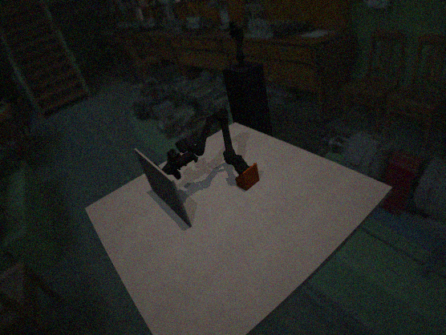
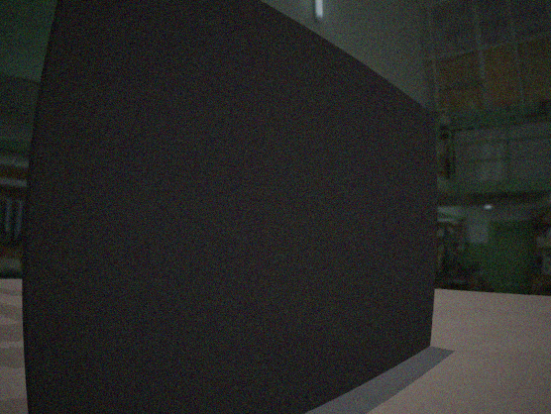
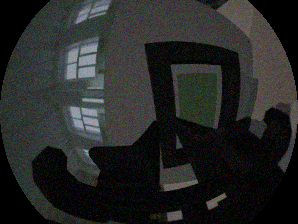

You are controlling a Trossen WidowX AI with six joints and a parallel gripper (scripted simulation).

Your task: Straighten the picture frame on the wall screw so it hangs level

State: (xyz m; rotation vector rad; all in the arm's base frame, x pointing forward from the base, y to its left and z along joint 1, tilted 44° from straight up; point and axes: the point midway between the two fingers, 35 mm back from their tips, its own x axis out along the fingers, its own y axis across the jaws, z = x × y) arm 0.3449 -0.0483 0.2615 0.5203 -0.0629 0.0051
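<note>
Right now my gripper tip is 5 cm above the picture frame, 2 cm to the left of it and 1 cm short of it. Round my gripper tip: wall panel (7 cm below, 2 cm ahead).
</note>
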